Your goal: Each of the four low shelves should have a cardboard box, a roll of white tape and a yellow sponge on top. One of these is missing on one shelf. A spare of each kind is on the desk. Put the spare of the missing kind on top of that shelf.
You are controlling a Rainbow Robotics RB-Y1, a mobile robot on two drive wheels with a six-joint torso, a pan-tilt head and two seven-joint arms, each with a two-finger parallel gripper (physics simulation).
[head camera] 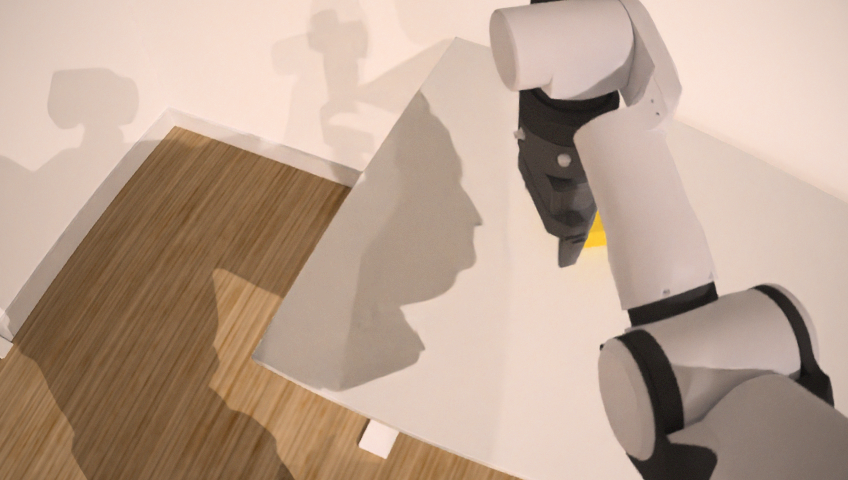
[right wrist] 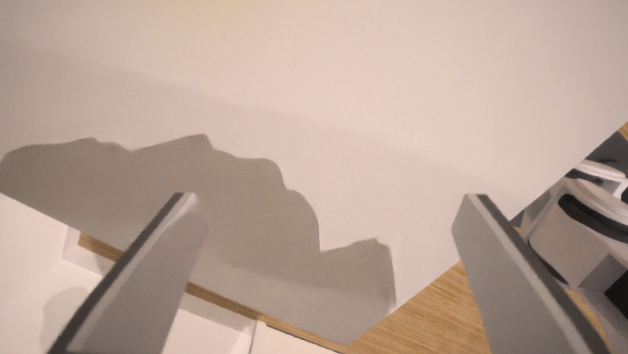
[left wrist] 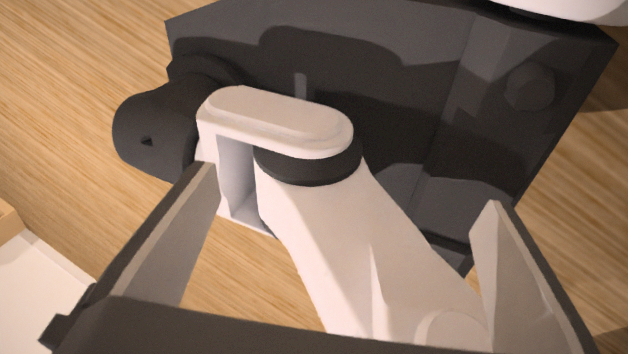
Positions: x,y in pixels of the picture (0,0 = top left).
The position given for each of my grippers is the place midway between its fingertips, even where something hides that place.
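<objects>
My left gripper: left wrist view [347,199]; out of frame in the head camera view; hidden in the right wrist view by my right gripper. My right gripper: head camera view [549,224], right wrist view [326,211]; out of frame in the left wrist view. White desk, same spot: [head camera: 433,304] and [right wrist: 325,221].
</objects>
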